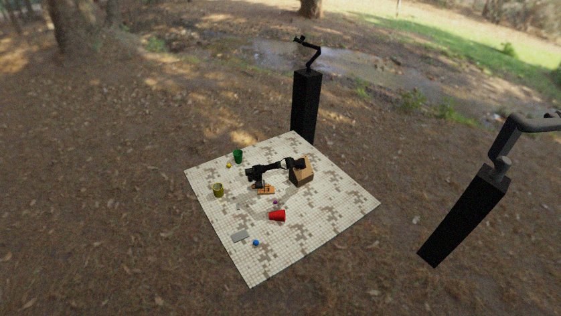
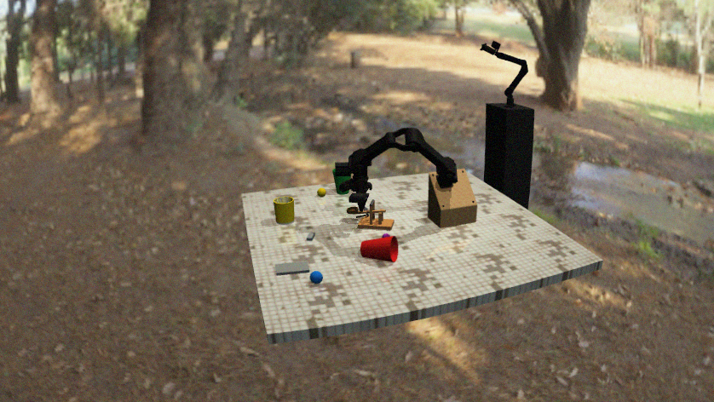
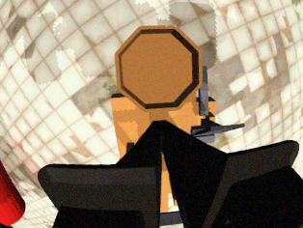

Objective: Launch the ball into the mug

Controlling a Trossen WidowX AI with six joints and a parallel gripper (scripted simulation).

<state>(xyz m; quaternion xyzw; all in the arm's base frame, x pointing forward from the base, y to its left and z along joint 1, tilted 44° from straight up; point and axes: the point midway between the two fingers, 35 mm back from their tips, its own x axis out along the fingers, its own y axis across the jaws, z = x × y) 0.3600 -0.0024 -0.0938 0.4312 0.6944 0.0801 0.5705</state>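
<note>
The orange catapult lies 3 cm behind my gripper tip, 1 cm to the right of it and 1 cm below it. Round my gripper tip: small grey block (23 cm ahead, 6 cm below, 5 cm to the left); then yellow mug (30 cm ahead, 16 cm to the right, 3 cm below); then purple ball (19 cm to the left, 5 cm below, 4 cm behind).
</note>
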